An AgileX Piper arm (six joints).
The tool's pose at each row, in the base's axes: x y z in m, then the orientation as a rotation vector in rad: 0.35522 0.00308 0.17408 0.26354 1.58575 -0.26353; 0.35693 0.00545 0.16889 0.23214 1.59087 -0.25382; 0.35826 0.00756 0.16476 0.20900 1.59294 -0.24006; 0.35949 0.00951 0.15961 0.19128 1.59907 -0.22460; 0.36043 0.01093 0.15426 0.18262 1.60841 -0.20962; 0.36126 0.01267 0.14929 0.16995 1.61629 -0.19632; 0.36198 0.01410 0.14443 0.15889 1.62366 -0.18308; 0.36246 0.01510 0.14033 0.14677 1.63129 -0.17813
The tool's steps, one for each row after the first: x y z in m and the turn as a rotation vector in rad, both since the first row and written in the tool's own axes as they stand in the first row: 0.00515 0.00283 0.00099 -0.02601 0.00036 -0.01436; 0.00925 0.00528 0.00168 -0.04934 -0.00056 -0.02059; 0.01437 0.00755 0.00236 -0.07053 0.00357 -0.02307; 0.01969 0.00923 0.00295 -0.08584 0.01229 -0.02072; 0.02464 0.01117 0.00331 -0.10249 0.01898 -0.02169; 0.02949 0.01278 0.00367 -0.11805 0.02547 -0.02163; 0.03358 0.01390 0.00392 -0.12893 0.03160 -0.02741
